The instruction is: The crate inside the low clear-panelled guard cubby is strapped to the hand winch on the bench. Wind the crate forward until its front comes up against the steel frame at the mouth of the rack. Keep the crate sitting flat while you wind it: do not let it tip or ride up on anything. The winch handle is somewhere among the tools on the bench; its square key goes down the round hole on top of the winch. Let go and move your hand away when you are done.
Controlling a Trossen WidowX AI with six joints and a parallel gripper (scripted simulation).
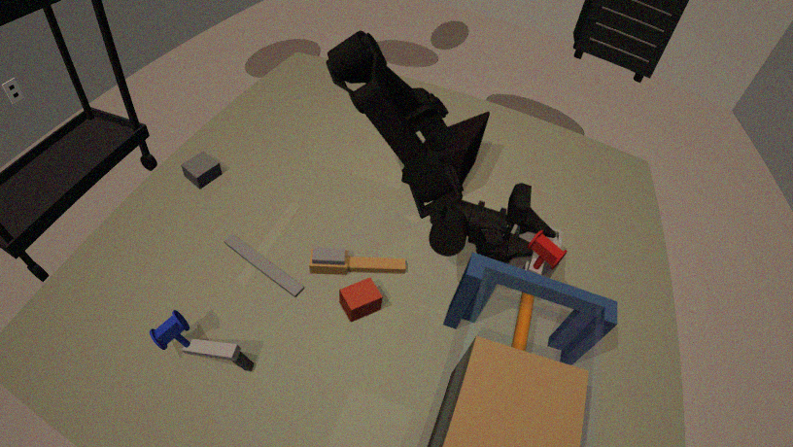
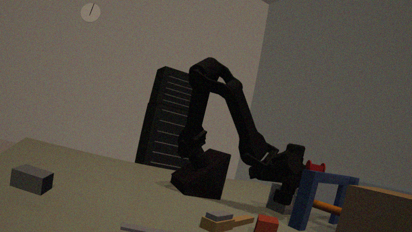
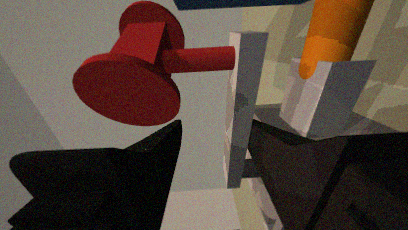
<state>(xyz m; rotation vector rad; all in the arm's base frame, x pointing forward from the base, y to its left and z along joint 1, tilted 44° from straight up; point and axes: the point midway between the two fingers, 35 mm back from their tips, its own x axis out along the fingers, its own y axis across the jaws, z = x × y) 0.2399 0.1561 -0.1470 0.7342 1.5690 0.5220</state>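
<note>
Now: the red-knobbed winch handle 1 cm to the right of my gripper tip, 1 cm below it and 1 cm ahead of it. The rest, counted from my gripper tip: grey winch: 10 cm below, 6 cm behind, 1 cm to the right; wooden brush: 34 cm to the right, 11 cm below, 8 cm ahead; red knob: 5 cm ahead, 2 cm to the right, 2 cm above.
</note>
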